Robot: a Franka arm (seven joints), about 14 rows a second.
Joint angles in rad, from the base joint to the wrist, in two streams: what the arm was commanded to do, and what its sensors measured. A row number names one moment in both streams.
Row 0, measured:
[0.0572 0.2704 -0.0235 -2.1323 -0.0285 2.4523 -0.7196]
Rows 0 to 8, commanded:
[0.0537 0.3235 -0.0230 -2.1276 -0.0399 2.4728 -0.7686]
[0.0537 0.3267 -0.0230 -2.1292 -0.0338 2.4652 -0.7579]
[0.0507 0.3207 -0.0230 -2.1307 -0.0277 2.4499 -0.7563]
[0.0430 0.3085 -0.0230 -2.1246 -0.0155 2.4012 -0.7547]
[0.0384 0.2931 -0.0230 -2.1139 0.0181 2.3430 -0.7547]
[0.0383 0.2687 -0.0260 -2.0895 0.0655 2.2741 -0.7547]
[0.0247 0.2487 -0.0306 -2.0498 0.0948 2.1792 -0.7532]
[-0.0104 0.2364 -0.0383 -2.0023 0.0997 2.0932 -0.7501]
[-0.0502 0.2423 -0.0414 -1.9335 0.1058 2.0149 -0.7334]
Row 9, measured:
[0.0193 0.2749 -0.0355 -2.0305 0.0776 2.1609 -0.7388]
